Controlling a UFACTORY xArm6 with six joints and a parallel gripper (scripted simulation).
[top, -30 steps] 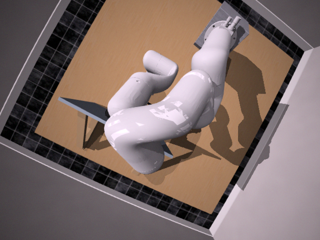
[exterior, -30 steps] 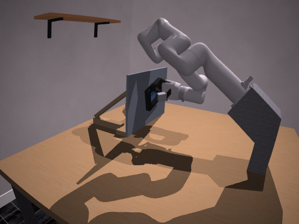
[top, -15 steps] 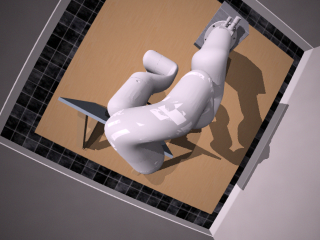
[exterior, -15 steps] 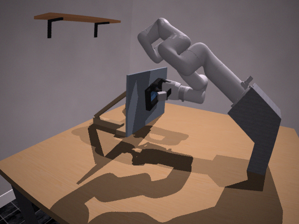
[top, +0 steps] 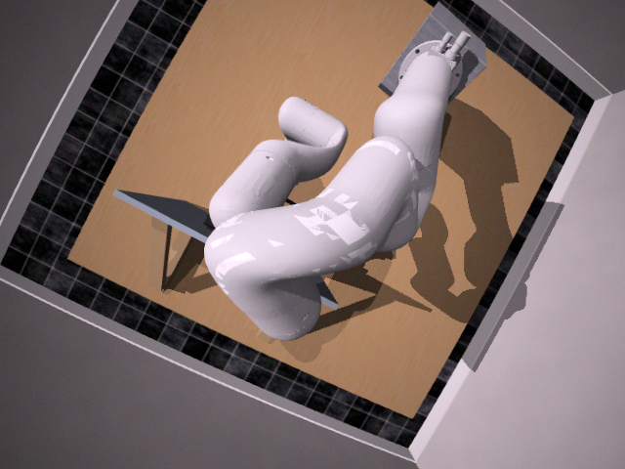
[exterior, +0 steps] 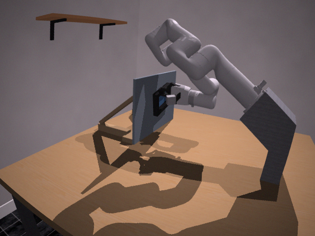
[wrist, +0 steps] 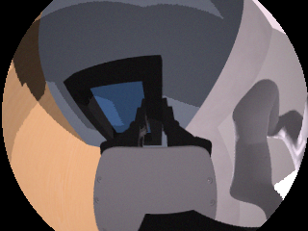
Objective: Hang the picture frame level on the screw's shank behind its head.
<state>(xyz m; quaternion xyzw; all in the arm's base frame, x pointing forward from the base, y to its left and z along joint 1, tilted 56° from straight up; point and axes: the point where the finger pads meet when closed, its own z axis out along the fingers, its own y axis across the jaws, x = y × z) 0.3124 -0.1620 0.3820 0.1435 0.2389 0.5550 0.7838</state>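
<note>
My gripper is now 20 mm short of the picture frame, 30 mm to the left of it and 50 mm above it. Round my hand: grey-blue panel: 40 mm ahead, 20 mm to the right, 70 mm below.
</note>
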